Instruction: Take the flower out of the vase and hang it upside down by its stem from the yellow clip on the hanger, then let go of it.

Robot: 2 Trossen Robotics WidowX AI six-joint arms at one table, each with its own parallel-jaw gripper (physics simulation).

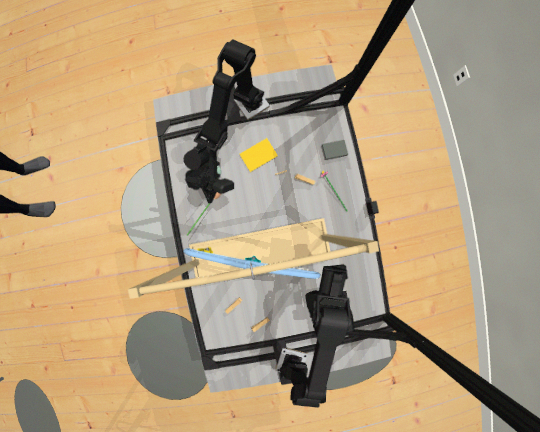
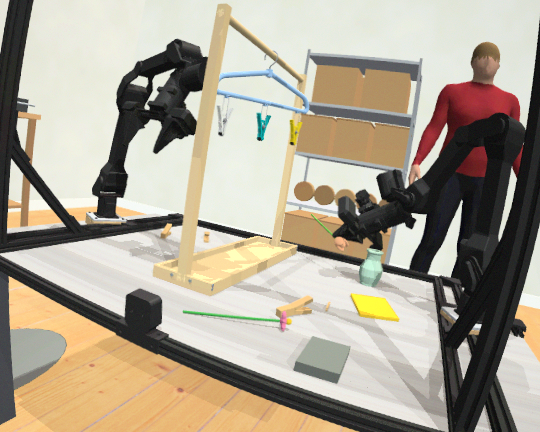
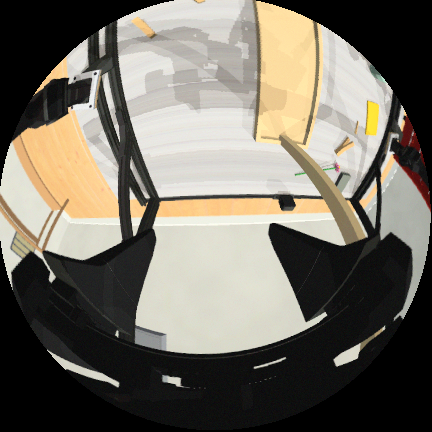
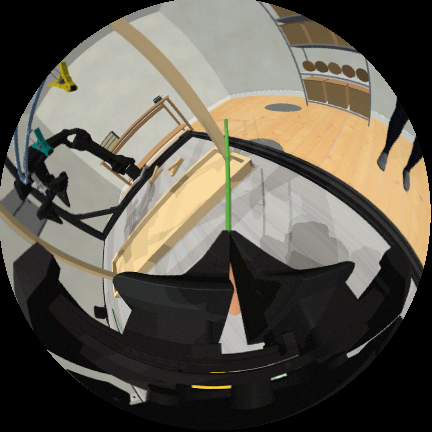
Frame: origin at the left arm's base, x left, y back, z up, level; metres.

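Where they show: left gripper, between the fingertips: [image 1: 346, 292] [image 2: 138, 149] [image 3: 212, 231] [image 4: 65, 214]; right gripper, between the fingertips: [image 1: 209, 203] [image 2: 333, 236] [image 4: 227, 235]; left arm's base, origin of its link: [image 1: 291, 363] [image 2: 105, 215] [image 3: 81, 91] [image 4: 137, 174]; right arm's base, origin of its link: [image 1: 251, 102].
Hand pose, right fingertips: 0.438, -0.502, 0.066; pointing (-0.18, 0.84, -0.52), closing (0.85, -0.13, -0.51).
Things, the pixels of their top centre, and the offset from my right fingertips, as dx, dy, dz. "spot": a spot on its surface instead.
- flower's green stem, centre of its top: [image 4: 216, 151] [image 2: 324, 219] [image 1: 198, 216] +0.017, +0.053, +0.035
- peach flower head, a spot on its surface: [image 4: 234, 297] [image 2: 345, 240] spot: -0.003, -0.045, +0.000
- pale green vase, centre of its top: [image 2: 375, 250] [image 1: 210, 169] +0.036, -0.114, -0.010
- yellow clip, centre of its top: [image 1: 201, 253] [image 2: 298, 112] -0.078, +0.126, +0.309
- pink flower, a spot on its surface: [image 2: 283, 321] [image 1: 327, 172] spot: -0.373, -0.229, -0.077
- yellow pad, centre of its top: [image 2: 373, 305] [image 1: 258, 154] -0.106, -0.226, -0.092
- grey block, centre of its top: [image 2: 325, 353] [image 1: 335, 149] [image 3: 341, 184] -0.380, -0.325, -0.083
My right gripper [image 1: 212, 199] [image 2: 336, 234] [image 4: 227, 235] is shut on the flower's green stem [image 1: 199, 220] [image 2: 321, 224] [image 4: 227, 175]. The peach flower head [image 2: 341, 243] [image 4: 234, 297] hangs below the fingers, and the stem slants up away from them. The pale green vase [image 2: 370, 271] [image 1: 218, 170] stands upright on the table, below the right arm's wrist. The yellow clip [image 2: 295, 133] [image 1: 204, 250] [image 4: 63, 78] hangs empty from the blue hanger [image 2: 269, 74] [image 1: 300, 273], higher than the right gripper and apart from it. My left gripper [image 3: 212, 231] [image 2: 158, 149] is open and empty, raised behind the rack.
A wooden rack [image 2: 202, 150] [image 1: 165, 286] carries the hanger. Teal [image 2: 262, 126] and white [image 2: 223, 121] clips hang there too. A pink flower [image 1: 324, 174] [image 2: 283, 321], a yellow pad [image 1: 258, 154] [image 2: 375, 307], a grey block [image 1: 334, 150] [image 2: 322, 358] and wooden pieces [image 1: 304, 179] [image 2: 295, 306] lie on the table.
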